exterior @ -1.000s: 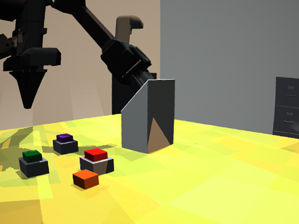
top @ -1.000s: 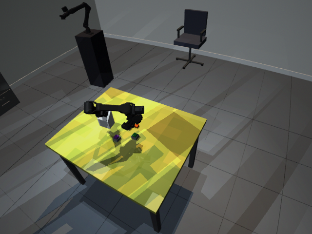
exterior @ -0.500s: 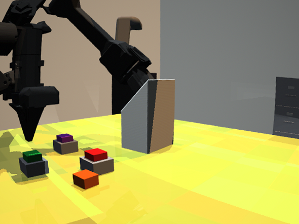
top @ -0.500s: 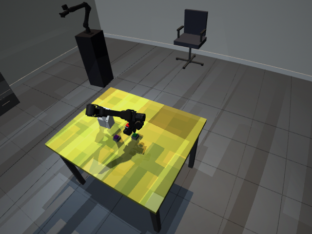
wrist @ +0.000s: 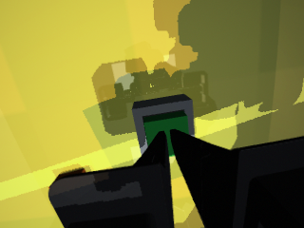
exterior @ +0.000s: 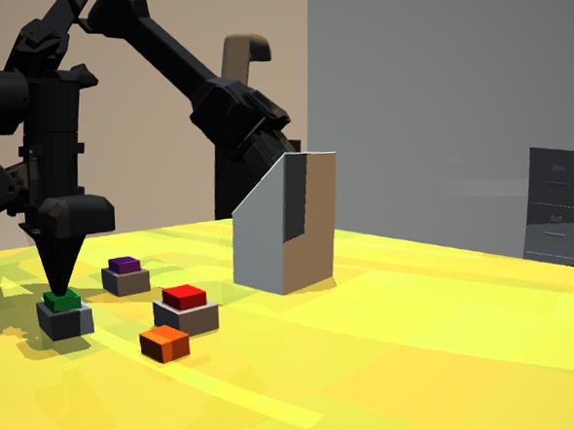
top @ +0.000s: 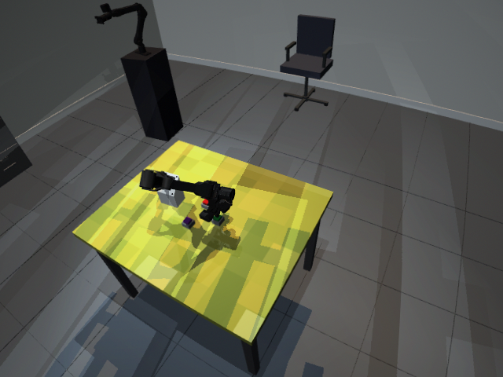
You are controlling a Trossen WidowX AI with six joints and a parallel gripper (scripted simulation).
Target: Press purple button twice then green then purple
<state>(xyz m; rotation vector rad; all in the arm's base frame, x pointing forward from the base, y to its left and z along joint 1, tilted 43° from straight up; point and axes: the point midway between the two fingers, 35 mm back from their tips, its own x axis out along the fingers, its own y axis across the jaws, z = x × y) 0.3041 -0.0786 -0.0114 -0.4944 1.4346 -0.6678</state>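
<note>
Now: the green button 1 cm below my gripper tip. Also, from my gripper tip: purple button: 13 cm behind, 7 cm to the right, 1 cm below; then orange block: 11 cm to the left, 5 cm behind, 3 cm below; then red button: 11 cm behind, 8 cm to the left, 1 cm below.
</note>
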